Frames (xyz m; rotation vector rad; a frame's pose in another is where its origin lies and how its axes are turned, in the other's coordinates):
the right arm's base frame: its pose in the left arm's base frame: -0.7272 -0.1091 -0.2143 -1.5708 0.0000 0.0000
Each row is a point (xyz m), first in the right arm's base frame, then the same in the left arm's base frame.
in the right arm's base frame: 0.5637 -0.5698 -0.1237
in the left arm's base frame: -0.1635 -0.2328 0.3555
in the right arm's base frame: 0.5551 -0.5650 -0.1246
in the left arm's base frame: -0.1721 -0.2337 0.3507
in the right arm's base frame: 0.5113 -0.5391 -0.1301
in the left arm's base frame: -0.2159 -0.2392 0.3248
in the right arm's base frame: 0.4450 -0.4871 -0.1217
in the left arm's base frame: -0.2822 -0.2308 0.2728
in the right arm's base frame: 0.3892 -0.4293 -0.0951
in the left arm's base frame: -0.3380 -0.2042 0.2150
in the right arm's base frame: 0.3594 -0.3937 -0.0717
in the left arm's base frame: -0.3678 -0.1808 0.1794
